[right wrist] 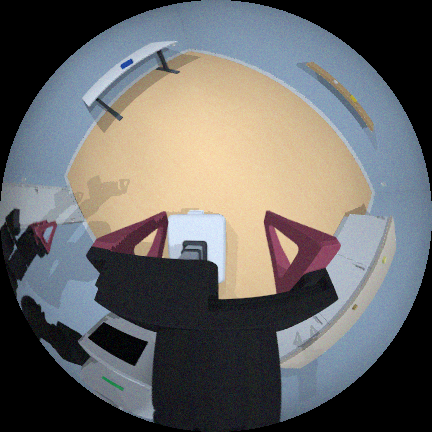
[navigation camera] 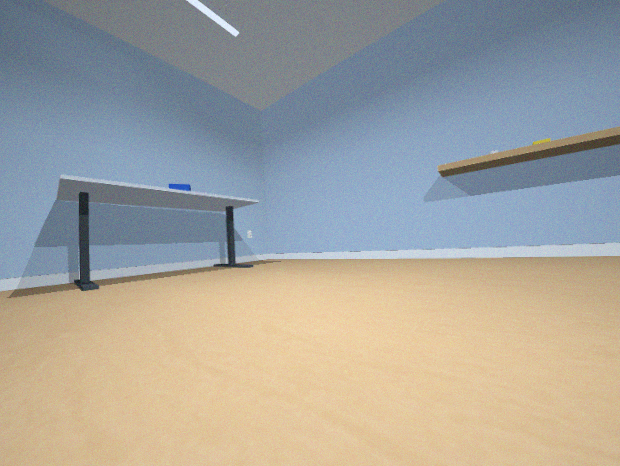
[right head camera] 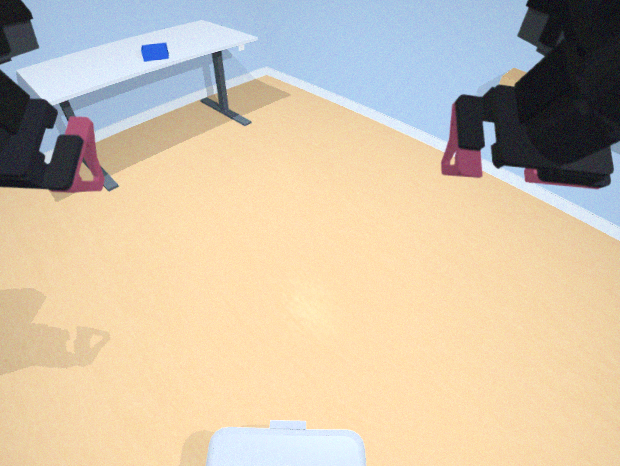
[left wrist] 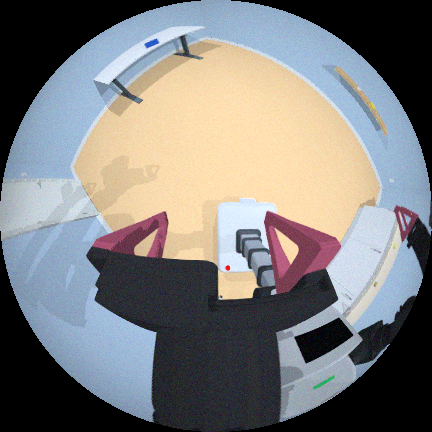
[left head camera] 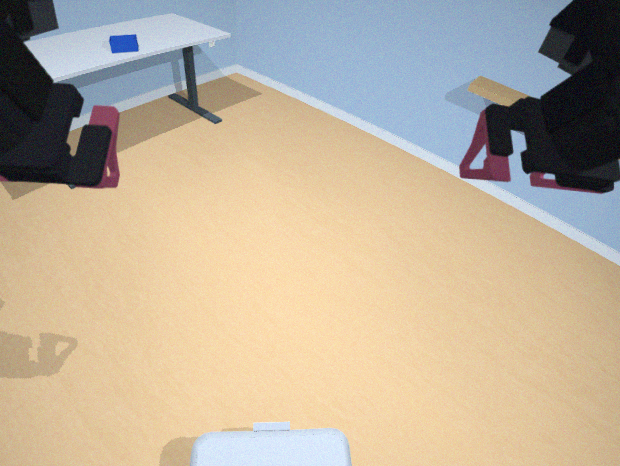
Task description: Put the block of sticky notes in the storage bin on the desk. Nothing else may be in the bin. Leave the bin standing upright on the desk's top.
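Note:
A blue box-shaped thing, seemingly the storage bin, stands upright on the white desk. Its inside cannot be made out. A small yellow thing lies on a wooden wall shelf; whether it is the sticky notes is unclear. My left gripper and right gripper are open and empty, raised over the floor, far from desk and shelf.
A small white thing is also on the shelf. A cabinet at the right of the wrist views bears a yellow thing and a brownish one. Dark legs support the desk.

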